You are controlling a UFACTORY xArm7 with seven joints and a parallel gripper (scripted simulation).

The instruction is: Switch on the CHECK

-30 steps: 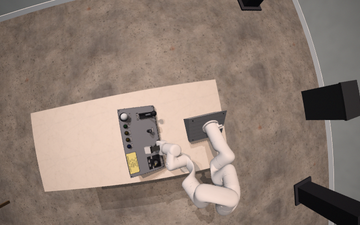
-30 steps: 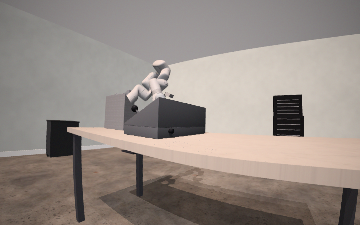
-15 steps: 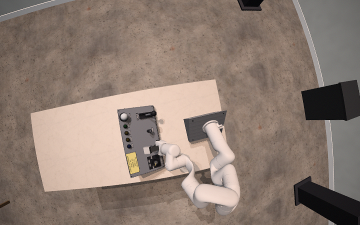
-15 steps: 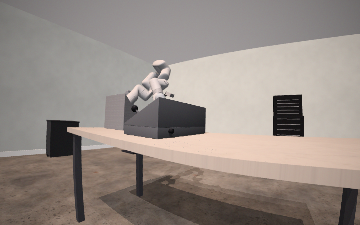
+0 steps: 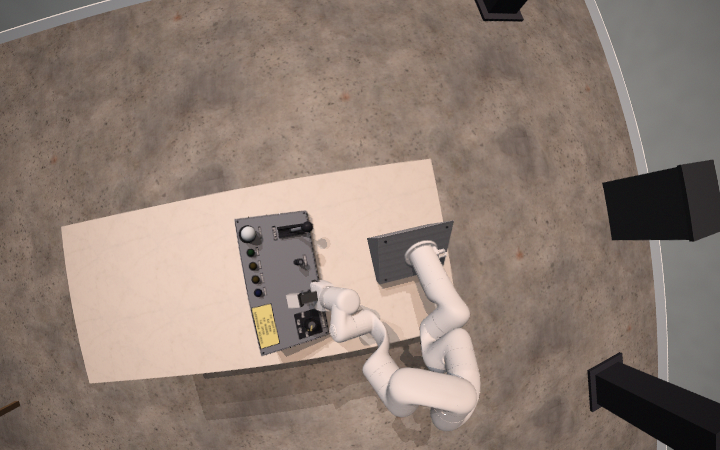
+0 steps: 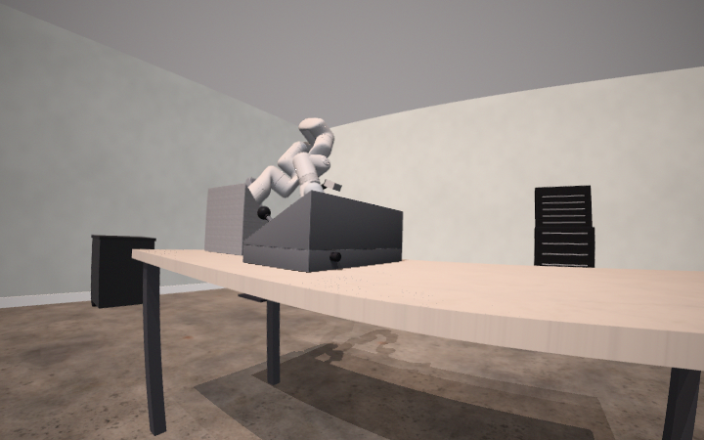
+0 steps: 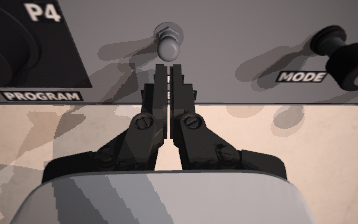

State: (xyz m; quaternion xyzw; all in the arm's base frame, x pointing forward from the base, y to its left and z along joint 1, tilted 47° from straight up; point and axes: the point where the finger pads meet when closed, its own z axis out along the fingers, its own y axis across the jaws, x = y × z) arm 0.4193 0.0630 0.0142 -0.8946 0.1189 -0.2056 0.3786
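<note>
Right now the check toggle is 30 mm ahead of my hand and 20 mm below it. Round my hand: rotary selector (130 mm to the left, 40 mm ahead, 20 mm below); small black knob (120 mm to the right, 20 mm below, 20 mm ahead); grey console (60 mm to the right, 60 mm ahead, 40 mm below).
</note>
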